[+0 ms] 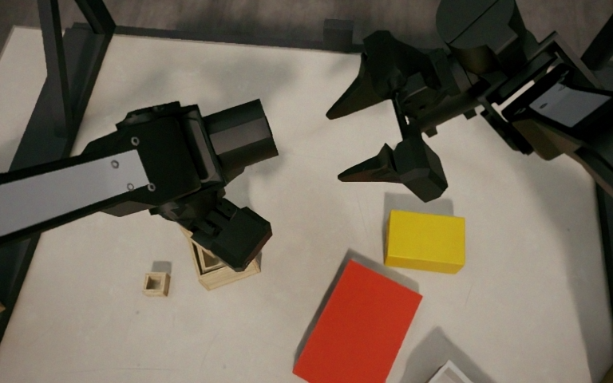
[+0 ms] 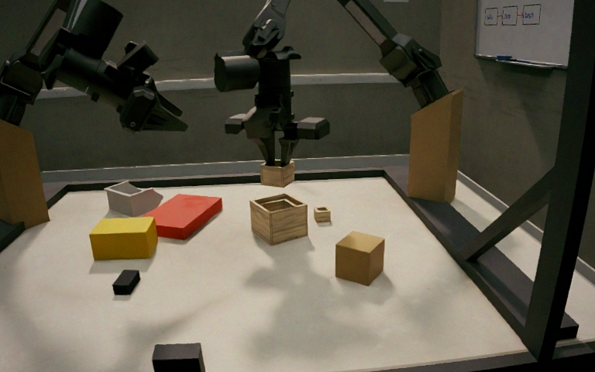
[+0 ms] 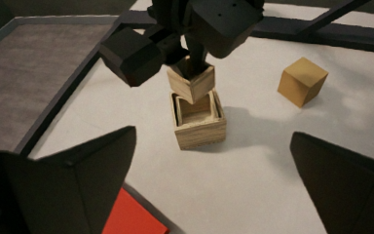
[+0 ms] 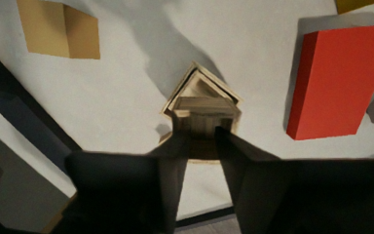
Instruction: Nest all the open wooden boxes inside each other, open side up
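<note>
The biggest wooden box lies 14 cm below my right hand. The rest, counted from my right hand: tan cube (17 cm behind, 12 cm to the right, 13 cm below); red slab (9 cm ahead, 20 cm to the left, 15 cm below); smallest wooden box (5 cm ahead, 9 cm to the right, 15 cm below).
</note>
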